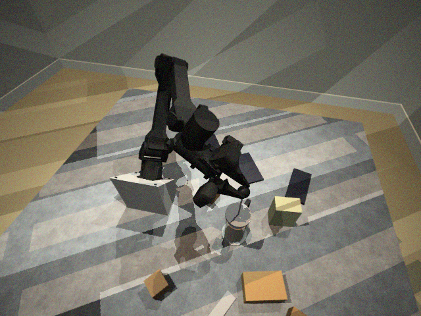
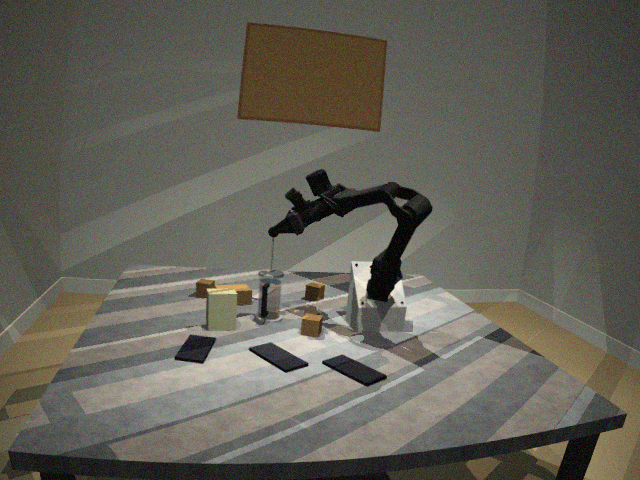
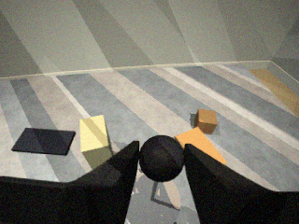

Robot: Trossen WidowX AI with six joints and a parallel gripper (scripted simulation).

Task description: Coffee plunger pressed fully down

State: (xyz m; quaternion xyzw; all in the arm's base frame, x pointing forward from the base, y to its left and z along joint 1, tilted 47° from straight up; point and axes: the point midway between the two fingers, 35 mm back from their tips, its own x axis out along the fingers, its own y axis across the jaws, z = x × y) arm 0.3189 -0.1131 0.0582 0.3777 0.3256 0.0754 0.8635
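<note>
My gripper tip is now 20 mm to the right of the coffee press and 140 mm above it.
</note>
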